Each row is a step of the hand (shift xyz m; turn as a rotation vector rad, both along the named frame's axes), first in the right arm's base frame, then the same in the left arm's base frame.
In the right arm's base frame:
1: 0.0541 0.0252 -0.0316 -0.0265 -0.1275 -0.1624
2: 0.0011 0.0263 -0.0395 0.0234 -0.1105 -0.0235
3: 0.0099 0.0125 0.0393 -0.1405 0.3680 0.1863
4: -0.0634 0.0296 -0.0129 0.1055 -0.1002 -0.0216
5: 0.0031 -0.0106 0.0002 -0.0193 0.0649 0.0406
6: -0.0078 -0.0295 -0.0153 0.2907 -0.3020 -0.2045
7: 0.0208 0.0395 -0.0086 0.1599 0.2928 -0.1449
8: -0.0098 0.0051 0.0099 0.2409 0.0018 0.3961
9: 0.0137 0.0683 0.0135 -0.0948 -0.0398 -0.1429
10: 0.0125 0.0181 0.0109 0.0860 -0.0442 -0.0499
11: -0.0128 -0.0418 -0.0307 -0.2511 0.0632 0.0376
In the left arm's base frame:
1: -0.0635 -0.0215 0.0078 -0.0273 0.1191 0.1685
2: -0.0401 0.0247 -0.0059 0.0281 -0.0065 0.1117
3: 0.0141 -0.0320 -0.0240 0.0120 0.0023 -0.4356
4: 0.0113 0.0582 -0.0393 -0.0211 -0.0712 0.1270
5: 0.0038 -0.0028 0.0100 0.0042 -0.0087 -0.0784
6: 0.0093 0.0149 0.0293 -0.1406 -0.1058 0.4319
7: -0.0373 -0.0097 -0.0241 -0.3334 -0.0252 -0.1432
8: 0.0093 0.0015 -0.0114 0.1275 -0.4361 -0.0920
9: -0.0336 -0.0172 -0.0601 -0.0216 0.1624 0.0644
10: -0.0090 -0.0161 -0.0163 -0.0577 -0.0367 0.0846
11: 0.0082 0.0281 0.0447 0.1308 0.1733 -0.1459

